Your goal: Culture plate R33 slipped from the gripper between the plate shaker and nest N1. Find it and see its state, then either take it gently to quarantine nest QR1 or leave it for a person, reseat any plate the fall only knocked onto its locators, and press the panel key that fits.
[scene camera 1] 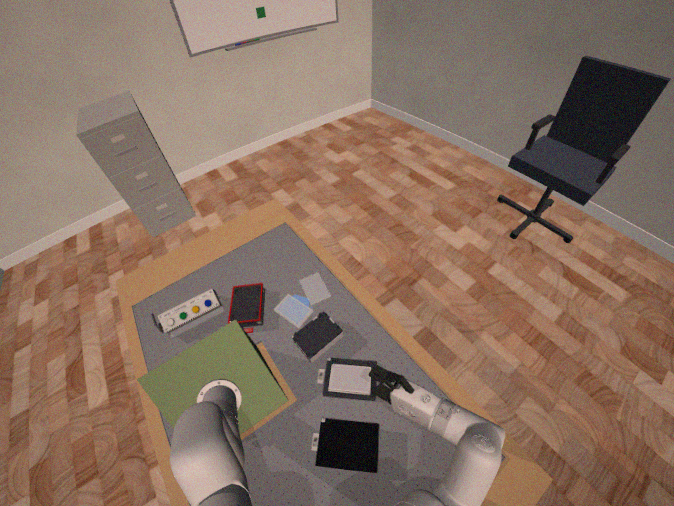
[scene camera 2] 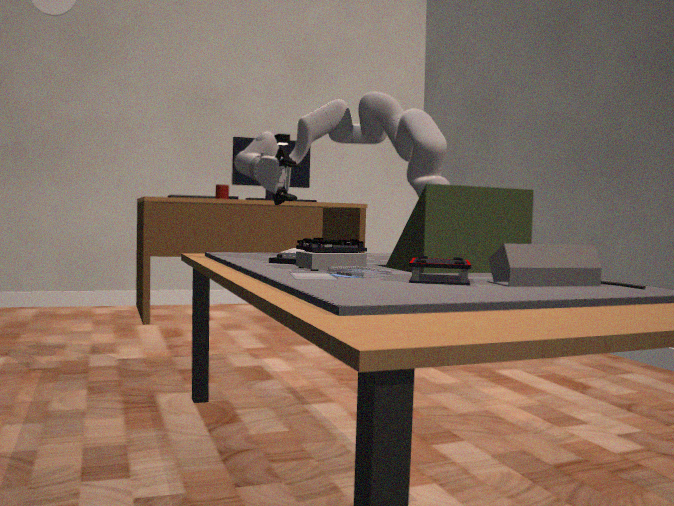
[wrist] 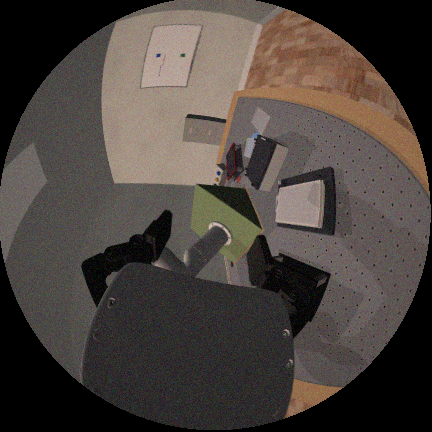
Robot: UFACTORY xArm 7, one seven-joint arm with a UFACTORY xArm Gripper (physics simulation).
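Seen in the pictures: gripper, fingertip midpoint: [scene camera 1: 374, 379] [scene camera 2: 294, 182] [wrist: 212, 234]; arm's base at its link origin: [scene camera 1: 219, 399] [scene camera 2: 455, 236] [wrist: 220, 232].
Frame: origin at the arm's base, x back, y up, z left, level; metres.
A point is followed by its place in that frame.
A clear, bluish plate [scene camera 1: 293, 310] {x -0.340, y -0.073, z 0.166 m} [wrist: 250, 148] {x -0.335, y -0.070, z 0.169 m} lies on the mat beside the dark-topped shaker [scene camera 1: 317, 335] {x -0.351, y -0.029, z 0.010 m} [scene camera 2: 331, 259] {x -0.370, y -0.057, z 0.068 m} [wrist: 262, 161] {x -0.365, y -0.029, z -0.013 m}; a blue patch shows at its edge. A thin pale square [scene camera 1: 315, 288] {x -0.461, y -0.082, z 0.203 m} [wrist: 260, 120] {x -0.458, y -0.082, z 0.193 m} lies apart; I cannot tell if it is a lid. A pale plate [scene camera 1: 350, 378] {x -0.357, y -0.051, z -0.163 m} [wrist: 300, 204] {x -0.367, y -0.051, z -0.174 m} is in a black nest and looks slightly tilted. The red-edged nest [scene camera 1: 247, 303] {x -0.210, y -0.044, z 0.281 m} [scene camera 2: 439, 263] {x -0.240, y -0.044, z 0.346 m} [wrist: 231, 161] {x -0.217, y -0.044, z 0.263 m} holds no visible plate. The button panel [scene camera 1: 187, 311] {x -0.005, y -0.018, z 0.372 m} [scene camera 2: 549, 266] {x -0.033, y -0.044, z 0.427 m} [wrist: 218, 175] {x -0.081, y -0.020, z 0.345 m} is at the far left. My gripper [scene camera 1: 391, 375] [scene camera 2: 285, 178] {x -0.376, y 0.135, z -0.242 m} [wrist: 212, 234] {x -0.376, y 0.135, z -0.242 m} is open and empty, high above the table.
Another black nest [scene camera 1: 347, 444] {x -0.240, y -0.029, z -0.305 m} [wrist: 312, 270] {x -0.305, y -0.079, z -0.293 m} sits nearer the arm, partly behind a finger in the wrist view. The green block [scene camera 1: 201, 359] {x -0.022, y 0.093, z 0.093 m} [scene camera 2: 479, 228] {x -0.009, y 0.025, z 0.127 m} [wrist: 207, 205] {x -0.097, y 0.069, z 0.069 m} under the arm base stands near the panel. A desk with a monitor and red cup [scene camera 2: 222, 191] is behind.
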